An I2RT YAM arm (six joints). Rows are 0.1 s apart.
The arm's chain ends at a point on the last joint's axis. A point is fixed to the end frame.
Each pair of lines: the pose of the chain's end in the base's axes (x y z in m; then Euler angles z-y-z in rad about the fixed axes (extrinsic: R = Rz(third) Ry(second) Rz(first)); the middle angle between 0 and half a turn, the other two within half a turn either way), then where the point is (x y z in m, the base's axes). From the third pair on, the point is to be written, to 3 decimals.
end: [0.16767 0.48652 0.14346 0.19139 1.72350 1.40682]
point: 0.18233 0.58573 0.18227
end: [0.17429 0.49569 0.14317 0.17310 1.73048 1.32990]
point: 0.19564 0.59397 0.18124
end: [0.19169 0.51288 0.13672 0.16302 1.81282 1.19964]
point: 0.226 0.610 0.166
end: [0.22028 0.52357 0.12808 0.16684 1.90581 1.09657]
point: 0.266 0.619 0.148
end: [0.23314 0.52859 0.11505 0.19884 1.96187 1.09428]
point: 0.281 0.624 0.129
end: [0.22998 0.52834 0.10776 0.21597 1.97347 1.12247]
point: 0.276 0.625 0.121
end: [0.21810 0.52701 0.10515 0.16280 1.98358 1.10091]
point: 0.264 0.624 0.117
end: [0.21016 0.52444 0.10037 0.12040 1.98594 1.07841]
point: 0.256 0.621 0.112
